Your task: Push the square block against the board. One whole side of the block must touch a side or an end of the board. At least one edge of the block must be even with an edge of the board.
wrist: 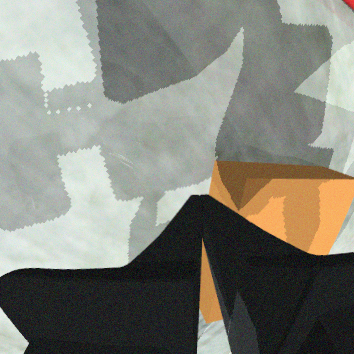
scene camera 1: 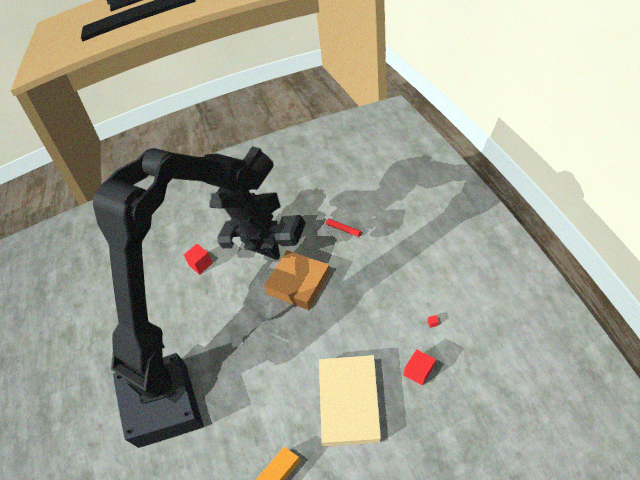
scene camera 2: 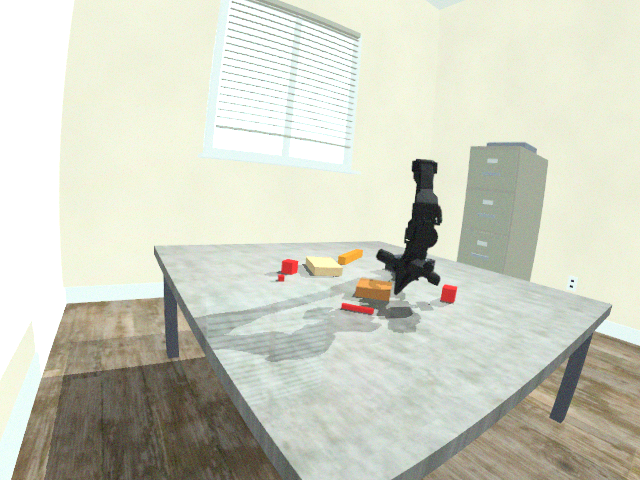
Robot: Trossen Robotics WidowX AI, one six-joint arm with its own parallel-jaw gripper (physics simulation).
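Places are measured from the arm's base along level axes (x back, y left, z down), in centimetres.
Where they show: gripper, fingertip midpoint: (wrist: 198, 202) (scene camera 1: 278, 257) (scene camera 2: 395, 294); arm's base, link origin: (scene camera 1: 153, 384).
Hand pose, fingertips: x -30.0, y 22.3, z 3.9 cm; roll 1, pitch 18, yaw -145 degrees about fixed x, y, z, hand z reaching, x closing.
Observation:
Each offset is from my fingertips to the top centre of the thing.
The square block @(dx -2.2, dy -6.6, dz -1.3 cm) (scene camera 1: 297, 279) (scene camera 2: 373, 289) (wrist: 300, 215) is orange-brown and lies flat on the table, turned at an angle to the board. The board @(dx -2.8, dy -34.8, dz -1.3 cm) (scene camera 1: 349, 397) (scene camera 2: 324, 266) is a flat cream rectangle, well apart from the block, nearer the front in scene camera 1's view. My gripper (scene camera 1: 278, 256) (scene camera 2: 397, 292) (wrist: 198, 202) is shut and empty. Its tips point down, low beside the block, near its back-left corner in scene camera 1's view. Whether they touch the block I cannot tell. In the wrist view the fingers hide part of the block.
Red cubes @(dx +16.8, dy +6.3, dz -2.3 cm) (scene camera 1: 197, 259) @(dx -16.6, dy -33.9, dz -2.3 cm) (scene camera 1: 419, 366) stand left of the block and right of the board. A tiny red cube @(dx -23.4, dy -25.7, dz +0.1 cm) (scene camera 1: 433, 321) (scene camera 2: 280, 277) is behind the latter. A red rod @(dx -15.8, dy +3.3, dz +0.3 cm) (scene camera 1: 343, 227) (scene camera 2: 357, 308) lies behind the block. An orange bar @(dx +18.6, dy -47.0, dz -1.4 cm) (scene camera 1: 279, 465) (scene camera 2: 350, 256) lies near the board.

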